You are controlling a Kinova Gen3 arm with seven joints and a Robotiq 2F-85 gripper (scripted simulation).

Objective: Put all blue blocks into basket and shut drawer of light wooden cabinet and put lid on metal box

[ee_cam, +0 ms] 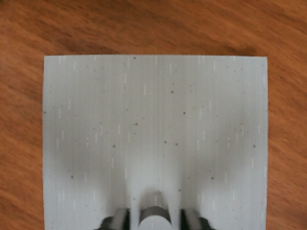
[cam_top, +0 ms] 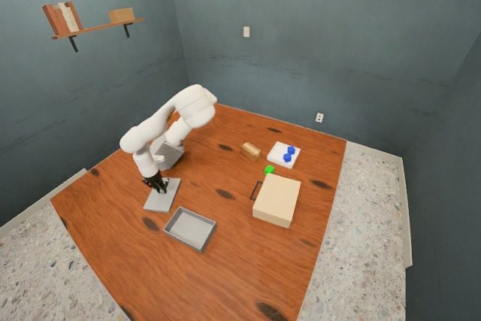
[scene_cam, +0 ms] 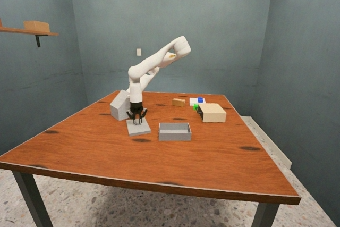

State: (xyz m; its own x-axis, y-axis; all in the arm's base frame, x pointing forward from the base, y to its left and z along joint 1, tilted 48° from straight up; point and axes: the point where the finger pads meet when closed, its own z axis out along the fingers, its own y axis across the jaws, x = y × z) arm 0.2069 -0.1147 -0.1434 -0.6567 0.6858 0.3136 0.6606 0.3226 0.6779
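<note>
The metal lid is 3 cm below my hand. The rest, counted from my hand: small box 51 cm to the left, 8 cm ahead, 1 cm below; red block 51 cm to the left, 11 cm ahead, 2 cm below; grey metal box 25 cm ahead, 2 cm to the left, 2 cm below.
</note>
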